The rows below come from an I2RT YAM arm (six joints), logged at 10 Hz.
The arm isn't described. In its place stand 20 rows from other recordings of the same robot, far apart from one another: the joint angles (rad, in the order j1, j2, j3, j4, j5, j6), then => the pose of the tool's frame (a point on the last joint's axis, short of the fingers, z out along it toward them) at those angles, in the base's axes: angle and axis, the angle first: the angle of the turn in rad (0 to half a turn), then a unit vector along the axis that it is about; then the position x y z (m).
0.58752, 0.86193, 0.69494, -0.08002, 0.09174, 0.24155 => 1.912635 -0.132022 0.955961 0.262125 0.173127 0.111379 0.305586
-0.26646, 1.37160, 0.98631, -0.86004, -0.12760, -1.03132 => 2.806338 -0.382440 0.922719 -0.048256 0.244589 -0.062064 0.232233
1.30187, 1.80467, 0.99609, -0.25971, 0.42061, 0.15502 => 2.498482 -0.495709 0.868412 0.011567 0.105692 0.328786 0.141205
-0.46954, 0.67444, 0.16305, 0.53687, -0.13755, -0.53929 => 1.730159 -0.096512 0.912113 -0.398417 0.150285 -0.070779 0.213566
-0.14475, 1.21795, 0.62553, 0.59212, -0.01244, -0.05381 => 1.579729 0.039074 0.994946 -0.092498 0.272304 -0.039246 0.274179
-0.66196, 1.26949, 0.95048, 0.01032, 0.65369, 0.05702 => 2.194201 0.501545 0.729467 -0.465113 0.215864 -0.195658 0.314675
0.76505, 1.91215, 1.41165, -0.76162, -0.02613, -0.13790 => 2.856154 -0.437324 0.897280 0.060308 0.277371 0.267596 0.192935
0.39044, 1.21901, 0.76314, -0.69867, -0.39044, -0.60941 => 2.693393 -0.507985 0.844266 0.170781 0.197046 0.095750 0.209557
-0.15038, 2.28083, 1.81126, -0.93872, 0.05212, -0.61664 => 3.010450 -0.228617 0.971986 -0.054561 0.450029 -0.070066 0.148238
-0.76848, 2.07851, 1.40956, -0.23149, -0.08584, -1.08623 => 2.678297 -0.167681 0.954872 -0.245158 0.322613 -0.307632 0.153549
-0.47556, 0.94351, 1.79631, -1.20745, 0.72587, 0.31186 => 2.074798 0.559347 0.732539 -0.387967 0.056214 -0.055529 0.516286
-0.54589, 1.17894, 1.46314, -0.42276, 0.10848, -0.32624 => 1.911781 0.144381 0.911834 -0.384334 0.208132 -0.130943 0.468670
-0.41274, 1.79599, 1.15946, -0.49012, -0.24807, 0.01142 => 2.660510 0.182359 0.980219 0.076909 0.331681 -0.135698 0.175474
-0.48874, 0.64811, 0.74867, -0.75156, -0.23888, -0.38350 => 2.220251 -0.006721 0.994987 -0.099781 0.121958 -0.055313 0.291363
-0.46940, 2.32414, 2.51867, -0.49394, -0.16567, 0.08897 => 1.870505 0.215916 0.974701 -0.057777 0.478572 -0.236154 0.380109
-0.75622, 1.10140, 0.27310, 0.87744, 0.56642, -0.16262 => 2.005785 0.459253 0.680777 -0.570639 0.142819 -0.160980 0.214114
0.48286, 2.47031, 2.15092, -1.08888, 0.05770, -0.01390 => 2.970184 -0.243545 0.969846 -0.009146 0.440150 0.228432 0.149649
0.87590, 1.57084, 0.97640, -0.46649, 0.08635, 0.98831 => 2.772034 0.066305 0.981346 0.180454 0.200862 0.236162 0.194455
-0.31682, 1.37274, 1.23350, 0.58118, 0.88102, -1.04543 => 2.207874 0.183899 0.650034 -0.737317 0.282573 -0.121545 0.439094
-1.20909, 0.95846, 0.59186, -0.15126, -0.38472, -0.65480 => 2.259731 0.154586 0.931648 -0.328839 0.087323 -0.193042 0.244763
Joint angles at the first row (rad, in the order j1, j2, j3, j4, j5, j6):
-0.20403, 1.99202, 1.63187, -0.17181, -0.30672, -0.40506
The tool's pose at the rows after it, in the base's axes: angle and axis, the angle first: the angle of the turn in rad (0 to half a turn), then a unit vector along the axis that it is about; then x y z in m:
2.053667 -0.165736 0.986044 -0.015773 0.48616 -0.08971 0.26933
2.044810 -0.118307 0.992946 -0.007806 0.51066 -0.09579 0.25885
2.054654 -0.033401 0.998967 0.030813 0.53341 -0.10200 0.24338
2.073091 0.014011 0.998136 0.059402 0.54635 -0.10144 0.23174
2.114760 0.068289 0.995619 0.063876 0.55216 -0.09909 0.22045
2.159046 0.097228 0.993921 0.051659 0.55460 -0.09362 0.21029
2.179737 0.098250 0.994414 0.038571 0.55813 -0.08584 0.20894
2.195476 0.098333 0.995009 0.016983 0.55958 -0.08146 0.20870
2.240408 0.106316 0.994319 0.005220 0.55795 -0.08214 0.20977
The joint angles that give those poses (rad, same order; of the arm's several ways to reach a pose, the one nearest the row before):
-0.20402, 2.07979, 1.75146, -0.17944, -0.30381, -0.35754
-0.20402, 2.18717, 1.87266, -0.17949, -0.27473, -0.27644
-0.20555, 2.30071, 2.00154, -0.20085, -0.25606, -0.11996
-0.19944, 2.36986, 2.07994, -0.22391, -0.25023, -0.02476
-0.19024, 2.40832, 2.11687, -0.25758, -0.20109, 0.05970
-0.17644, 2.42974, 2.13061, -0.29125, -0.14599, 0.09659
-0.15957, 2.44817, 2.16592, -0.32813, -0.11074, 0.09512
-0.14882, 2.45739, 2.18742, -0.35580, -0.06772, 0.08282
-0.14879, 2.46509, 2.22115, -0.42630, -0.04160, 0.08436

